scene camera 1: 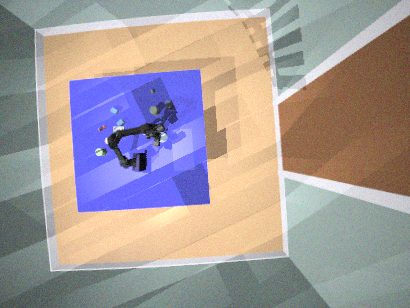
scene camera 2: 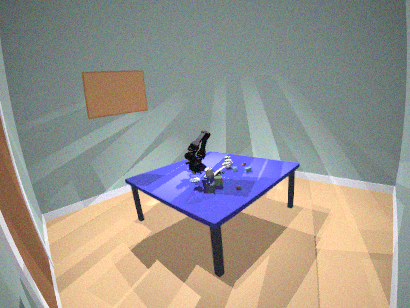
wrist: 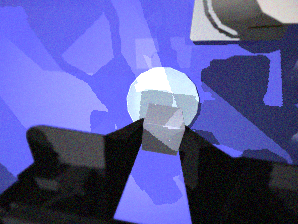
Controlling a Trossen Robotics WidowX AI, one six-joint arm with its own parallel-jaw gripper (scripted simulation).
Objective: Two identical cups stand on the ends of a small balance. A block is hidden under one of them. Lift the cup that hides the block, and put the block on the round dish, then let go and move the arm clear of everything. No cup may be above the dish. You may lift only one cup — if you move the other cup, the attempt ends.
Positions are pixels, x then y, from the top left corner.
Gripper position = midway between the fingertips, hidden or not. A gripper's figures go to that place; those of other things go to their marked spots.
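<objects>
The marked spots on a grey block [wrist: 163, 128] and a white round dish [wrist: 166, 86] are 9 cm apart, and the block is likewise 9 cm from the lens. The gripper [wrist: 162, 125] is 12 cm from the lens, while the dish is 17 cm from the lens.
</objects>
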